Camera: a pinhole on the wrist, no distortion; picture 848 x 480 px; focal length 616.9 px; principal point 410.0 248.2 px. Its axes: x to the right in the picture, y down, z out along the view. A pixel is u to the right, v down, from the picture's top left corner.
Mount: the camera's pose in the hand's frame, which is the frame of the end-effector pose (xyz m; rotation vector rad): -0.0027 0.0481 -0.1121 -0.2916 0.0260 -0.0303
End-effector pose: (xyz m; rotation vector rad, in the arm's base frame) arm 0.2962 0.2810 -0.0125 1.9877 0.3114 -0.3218
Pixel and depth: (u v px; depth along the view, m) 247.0 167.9 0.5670
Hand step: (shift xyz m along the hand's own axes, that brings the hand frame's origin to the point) -0.1373 0.1452 0.4552
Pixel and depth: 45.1 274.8 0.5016
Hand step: -0.2835 0.2228 0.3682
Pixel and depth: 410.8 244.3 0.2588
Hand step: 0.0054 0.1208 0.1362
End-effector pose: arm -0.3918 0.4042 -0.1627 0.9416 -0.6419 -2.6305
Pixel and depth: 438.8 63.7 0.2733
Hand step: 0.0161 0.0479 0.1728
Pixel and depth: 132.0 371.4 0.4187
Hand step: -0.1765 0.2547 0.2687
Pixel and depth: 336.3 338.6 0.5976
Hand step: -0.0538 0.3059 0.4364
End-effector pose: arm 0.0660 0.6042 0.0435 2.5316 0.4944 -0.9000
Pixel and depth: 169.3 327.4 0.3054
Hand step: -0.1116 0.1773 0.1716
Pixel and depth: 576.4 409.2 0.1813
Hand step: 0.0528 0.1438 0.0468
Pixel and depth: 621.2 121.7 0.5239
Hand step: 0.1894 0.0896 0.4166
